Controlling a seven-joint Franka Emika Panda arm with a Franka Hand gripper.
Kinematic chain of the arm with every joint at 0, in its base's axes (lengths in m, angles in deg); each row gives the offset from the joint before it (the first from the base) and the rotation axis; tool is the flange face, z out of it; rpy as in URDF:
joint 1: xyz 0 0 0.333 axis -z
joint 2: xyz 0 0 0 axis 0.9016 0.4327 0
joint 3: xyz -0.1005 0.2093 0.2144 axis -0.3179 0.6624 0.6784
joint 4: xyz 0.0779 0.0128 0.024 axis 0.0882 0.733 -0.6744
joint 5: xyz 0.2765 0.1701 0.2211 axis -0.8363 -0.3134 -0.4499
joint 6: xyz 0 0 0 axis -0.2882 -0.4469 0.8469
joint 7: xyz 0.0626 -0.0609 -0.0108 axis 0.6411 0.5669 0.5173
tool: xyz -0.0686 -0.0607 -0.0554 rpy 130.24 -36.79 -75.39
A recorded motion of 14 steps. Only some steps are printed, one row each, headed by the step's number.
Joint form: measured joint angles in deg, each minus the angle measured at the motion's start. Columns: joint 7, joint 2, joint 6, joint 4, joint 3, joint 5, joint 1.
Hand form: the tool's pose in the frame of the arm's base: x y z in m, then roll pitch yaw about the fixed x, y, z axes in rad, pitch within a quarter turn. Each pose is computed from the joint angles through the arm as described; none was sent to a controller.
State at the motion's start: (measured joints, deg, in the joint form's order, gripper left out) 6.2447 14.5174 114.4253 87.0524 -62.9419 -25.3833 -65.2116
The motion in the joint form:
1: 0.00 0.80 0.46 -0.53 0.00 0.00 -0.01
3: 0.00 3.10 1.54 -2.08 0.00 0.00 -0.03
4: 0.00 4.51 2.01 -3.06 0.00 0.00 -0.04
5: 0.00 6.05 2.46 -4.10 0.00 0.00 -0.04
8: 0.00 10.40 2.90 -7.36 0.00 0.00 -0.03
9: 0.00 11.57 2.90 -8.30 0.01 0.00 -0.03
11: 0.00 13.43 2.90 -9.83 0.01 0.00 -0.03
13: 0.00 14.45 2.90 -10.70 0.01 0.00 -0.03
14: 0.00 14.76 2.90 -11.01 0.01 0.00 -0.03
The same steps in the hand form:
1: 0.3425 0.0255 0.3577 -3.0949 -0.0375 -0.7750
3: 0.3531 0.0267 0.3574 -3.0895 -0.0402 -0.7741
4: 0.3595 0.0274 0.3569 -3.0882 -0.0398 -0.7735
5: 0.3662 0.0280 0.3558 -3.0880 -0.0383 -0.7730
8: 0.3856 0.0299 0.3525 -3.0937 -0.0277 -0.7716
9: 0.3910 0.0305 0.3516 -3.0959 -0.0242 -0.7710
11: 0.3997 0.0314 0.3502 -3.0989 -0.0190 -0.7703
13: 0.4047 0.0319 0.3495 -3.1001 -0.0164 -0.7700
14: 0.4065 0.0321 0.3497 -3.0999 -0.0162 -0.7699

